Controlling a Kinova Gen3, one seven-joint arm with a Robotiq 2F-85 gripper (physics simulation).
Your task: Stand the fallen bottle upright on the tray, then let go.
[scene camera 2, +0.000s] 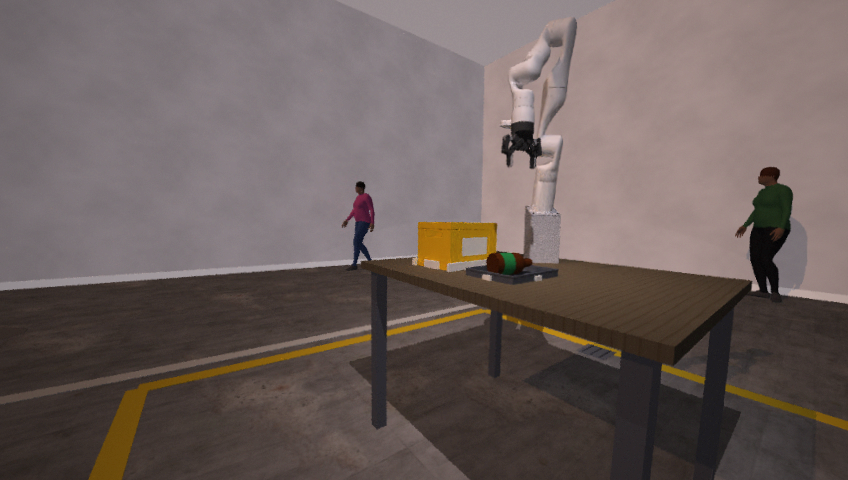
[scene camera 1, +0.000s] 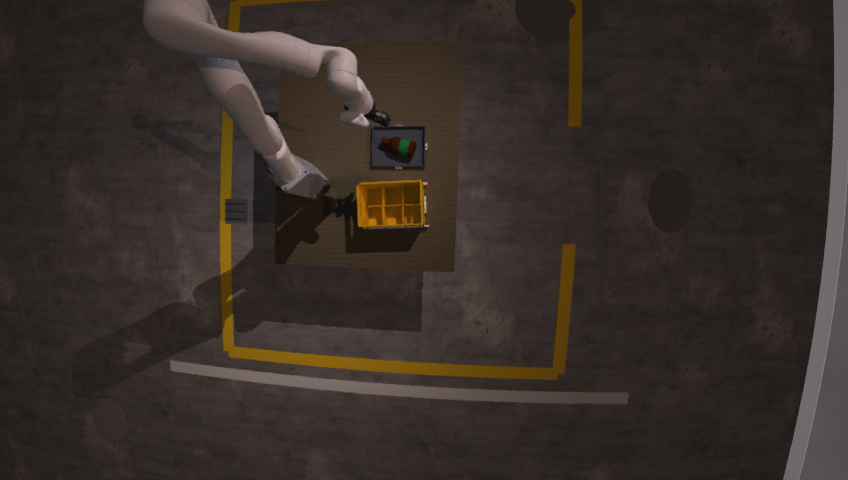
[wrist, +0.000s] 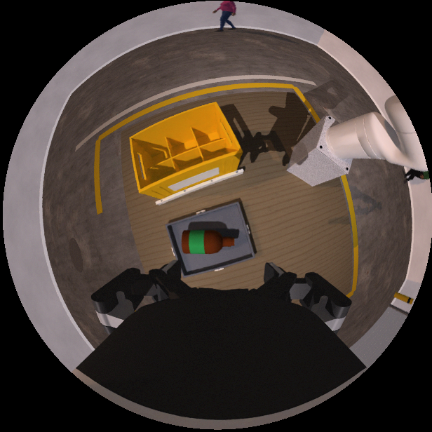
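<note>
A brown bottle with a green band lies on its side in the shallow dark grey tray. In the wrist view its neck points right and its base left. My gripper is open and empty, with its fingers wide apart. It points down and hangs well above the table, apart from the bottle. In scene camera 1 the gripper's dark part shows just beyond the tray's upper left corner, and its fingertips are hard to make out.
A yellow crate with six compartments stands on the wooden table beside the tray. The robot's base block stands past the crate's end. Two people are near the walls.
</note>
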